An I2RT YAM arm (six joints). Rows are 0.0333 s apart.
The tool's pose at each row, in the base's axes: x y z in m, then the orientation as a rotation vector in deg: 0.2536 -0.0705 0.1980 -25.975 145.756 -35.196; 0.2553 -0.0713 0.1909 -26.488 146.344 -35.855; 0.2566 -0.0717 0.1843 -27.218 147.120 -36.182; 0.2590 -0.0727 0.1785 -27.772 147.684 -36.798; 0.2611 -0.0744 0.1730 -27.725 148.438 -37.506; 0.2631 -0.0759 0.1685 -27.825 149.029 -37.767; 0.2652 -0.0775 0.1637 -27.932 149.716 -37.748; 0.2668 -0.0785 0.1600 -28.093 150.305 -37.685
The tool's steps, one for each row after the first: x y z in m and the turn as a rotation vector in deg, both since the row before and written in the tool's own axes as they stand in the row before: 0.0016 0.0025 0.0067 0.147 0.734 -0.545; 0.0014 0.0027 0.0060 -0.167 0.803 -0.637; 0.0004 0.0016 0.0061 0.115 0.703 -0.557; 0.0008 0.0009 0.0060 0.223 0.924 -0.161; 0.0003 0.0006 0.0051 -0.038 0.627 -0.164; 0.0003 0.0007 0.0054 -0.246 0.626 -0.121; 0.0001 0.0007 0.0041 -0.252 0.520 -0.144
